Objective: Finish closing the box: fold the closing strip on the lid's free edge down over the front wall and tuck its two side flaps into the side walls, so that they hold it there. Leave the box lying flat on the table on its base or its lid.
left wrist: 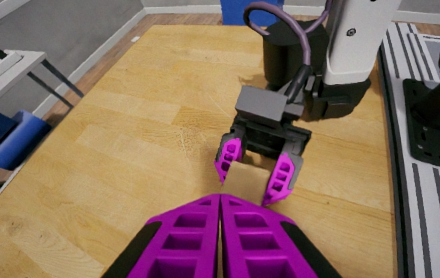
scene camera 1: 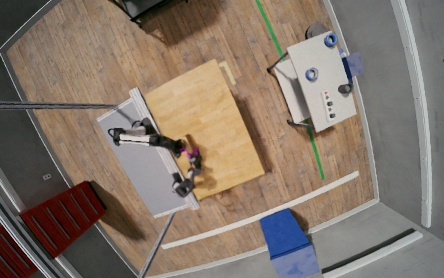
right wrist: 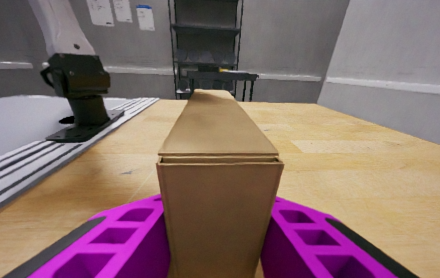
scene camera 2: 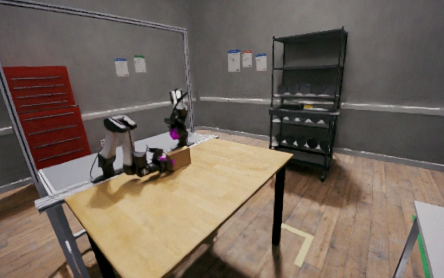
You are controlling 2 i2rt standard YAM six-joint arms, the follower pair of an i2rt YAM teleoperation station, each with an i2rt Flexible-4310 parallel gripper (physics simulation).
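Observation:
The brown cardboard box [scene camera 1: 189, 142] [scene camera 2: 180, 160] [left wrist: 248, 181] [right wrist: 218, 215] stands on edge on the table, a narrow long face up. In the right wrist view a panel lies nearly flush along this top face, with a thin slit at its near end above the end wall. Whether the side flaps are tucked cannot be seen. My right gripper [scene camera 2: 167, 161] [right wrist: 217, 198] is shut on the near end of the box, a finger on each broad side. My left gripper [scene camera 2: 174, 133] [left wrist: 220, 201] is shut and empty, raised above the box and apart from it.
The wooden table [scene camera 1: 215, 100] [scene camera 2: 220, 185] carries the box. The metal rail [scene camera 1: 165, 142] [left wrist: 395, 150] of the arms' station runs along its edge. The left arm's base [right wrist: 90, 117] stands left of the box in the right wrist view.

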